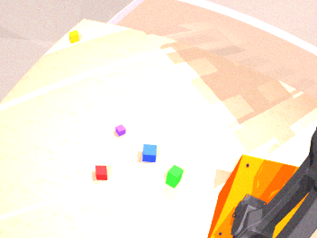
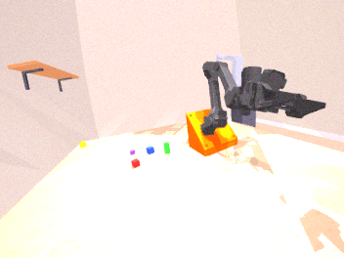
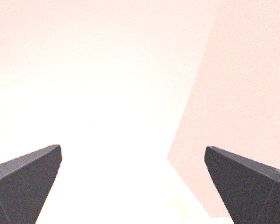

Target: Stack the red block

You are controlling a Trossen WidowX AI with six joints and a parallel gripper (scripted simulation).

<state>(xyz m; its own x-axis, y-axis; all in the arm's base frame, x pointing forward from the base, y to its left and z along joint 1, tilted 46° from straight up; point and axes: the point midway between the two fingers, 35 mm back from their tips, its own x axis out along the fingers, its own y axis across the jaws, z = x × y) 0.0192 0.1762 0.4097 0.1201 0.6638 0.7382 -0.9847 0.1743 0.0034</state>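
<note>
The red block lies 440 mm to the right of my gripper tip, 380 mm ahead of it and 260 mm below it. The rest, counted from my gripper tip: yellow block 900 mm to the right, 800 mm ahead, 250 mm below; purple block 590 mm to the right, 400 mm ahead, 260 mm below.
</note>
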